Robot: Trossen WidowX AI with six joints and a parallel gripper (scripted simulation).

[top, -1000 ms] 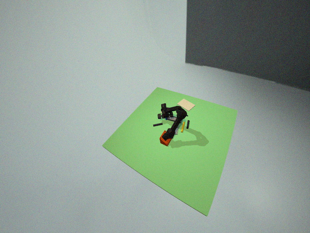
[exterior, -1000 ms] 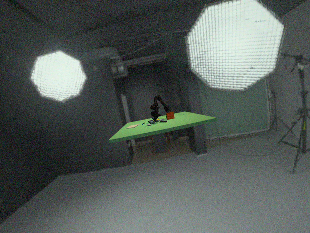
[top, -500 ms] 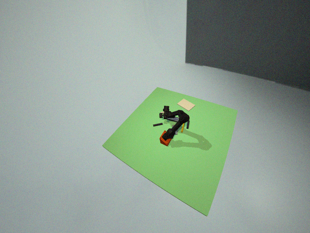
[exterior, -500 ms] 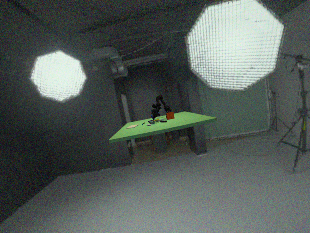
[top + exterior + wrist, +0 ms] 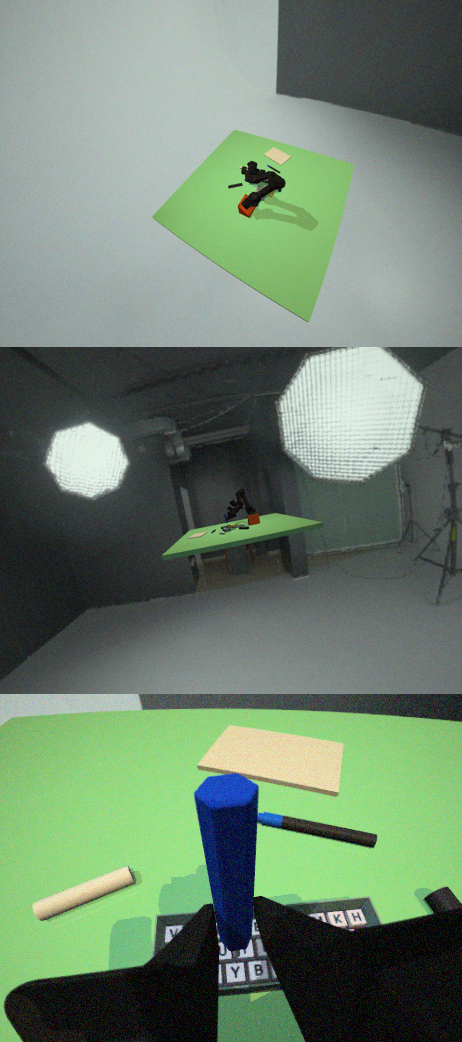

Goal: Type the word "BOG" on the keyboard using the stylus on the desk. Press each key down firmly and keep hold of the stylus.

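My gripper tip is 100 mm above the O key, 70 mm to the left of it and 10 mm short of it. The rest, counted from my gripper tip: G key (100 mm below, 50 mm to the right, 40 mm ahead); blue stylus (20 mm below); cream cylinder (160 mm to the left, 100 mm below, 50 mm ahead).
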